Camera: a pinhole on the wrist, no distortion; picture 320 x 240 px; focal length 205.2 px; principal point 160.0 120.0 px. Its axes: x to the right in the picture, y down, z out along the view. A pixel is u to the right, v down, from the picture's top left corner.
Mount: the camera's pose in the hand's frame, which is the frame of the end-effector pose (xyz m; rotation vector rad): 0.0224 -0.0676 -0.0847 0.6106 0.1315 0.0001
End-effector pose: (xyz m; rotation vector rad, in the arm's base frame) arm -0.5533 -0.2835 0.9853 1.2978 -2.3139 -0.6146
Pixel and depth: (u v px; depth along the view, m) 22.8 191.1 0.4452
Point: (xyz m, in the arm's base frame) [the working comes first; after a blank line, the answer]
In the camera's frame: -0.2977 0.1543 0.4452

-0.5312 -0.1272 0.5120
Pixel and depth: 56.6 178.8 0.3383
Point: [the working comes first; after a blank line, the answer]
In the camera's frame: -0.1705 0.0969 0.3383

-0.5229 -0.2377 0.6485
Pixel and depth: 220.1 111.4 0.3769
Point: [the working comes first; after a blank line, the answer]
In the camera's frame: 0.1104 -0.0158 0.3769

-0.5484 -0.5395 0.6846
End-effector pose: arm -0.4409 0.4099 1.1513 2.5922 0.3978 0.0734
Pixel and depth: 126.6 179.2 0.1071
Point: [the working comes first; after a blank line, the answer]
In the camera's frame: -0.0174 0.0309 0.1071

-0.4472 0.4911 1.0800
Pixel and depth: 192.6 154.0 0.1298
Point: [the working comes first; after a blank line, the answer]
In the camera's frame: 0.0206 0.0215 0.1298

-0.4129 0.5147 1.0622
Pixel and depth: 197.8 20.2 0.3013
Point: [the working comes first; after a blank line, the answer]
In the camera's frame: 0.0555 -0.1465 0.3013

-0.4233 0.7041 0.9109
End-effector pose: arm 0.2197 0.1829 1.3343 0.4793 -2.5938 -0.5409
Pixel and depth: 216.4 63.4 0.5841
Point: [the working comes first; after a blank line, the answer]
In the camera's frame: 0.1605 -0.1611 0.5841

0.0029 -0.2938 0.9577
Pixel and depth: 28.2 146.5 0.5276
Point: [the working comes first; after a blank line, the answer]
In the camera's frame: -0.3389 0.0681 0.5276

0.2984 0.1259 0.7534
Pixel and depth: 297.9 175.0 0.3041
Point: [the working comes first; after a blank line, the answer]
In the camera's frame: 0.2044 0.0815 0.3041

-0.0530 -0.0174 1.2020
